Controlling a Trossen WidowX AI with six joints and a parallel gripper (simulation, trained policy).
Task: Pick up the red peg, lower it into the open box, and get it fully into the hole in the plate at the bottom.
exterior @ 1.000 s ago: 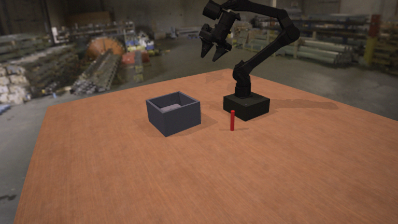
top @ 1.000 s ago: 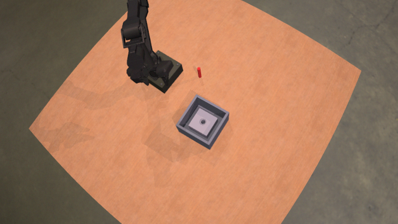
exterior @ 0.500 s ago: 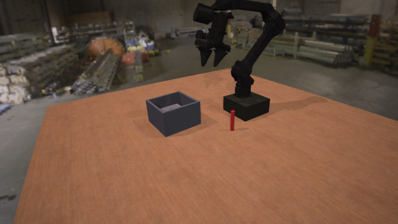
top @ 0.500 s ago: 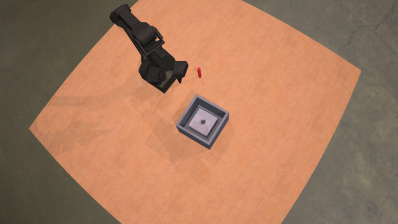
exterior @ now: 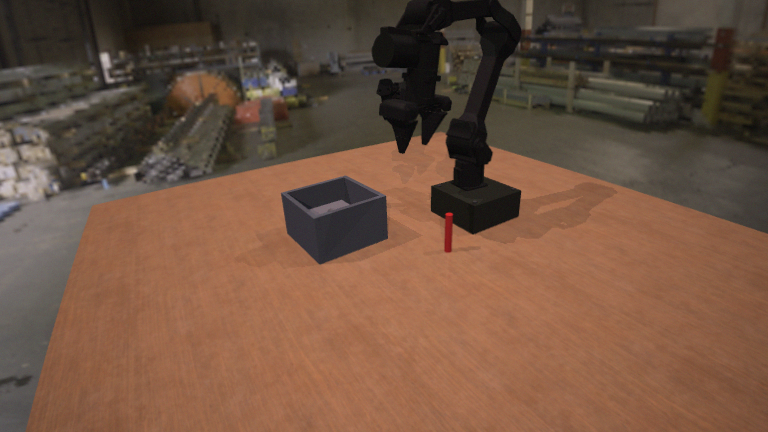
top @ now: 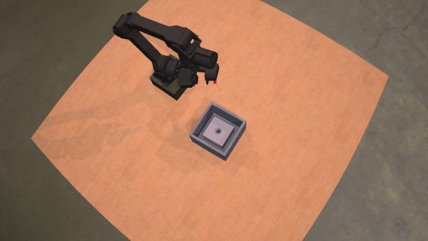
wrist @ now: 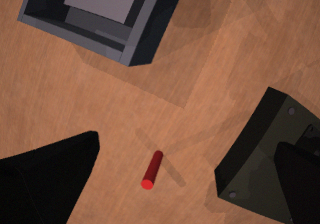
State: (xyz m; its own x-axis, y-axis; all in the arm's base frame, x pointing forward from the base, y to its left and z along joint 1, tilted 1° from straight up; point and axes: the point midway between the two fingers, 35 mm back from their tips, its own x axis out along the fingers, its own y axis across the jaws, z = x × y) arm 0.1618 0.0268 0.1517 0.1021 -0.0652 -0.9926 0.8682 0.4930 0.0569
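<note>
The red peg is 14 cm below my gripper tip, 11 cm to the left of it and 1 cm behind it. The rest, counted from my gripper tip: pale plate (16 cm ahead, 14 cm below, 7 cm to the right); then grey box (16 cm below, 16 cm ahead, 7 cm to the right).
</note>
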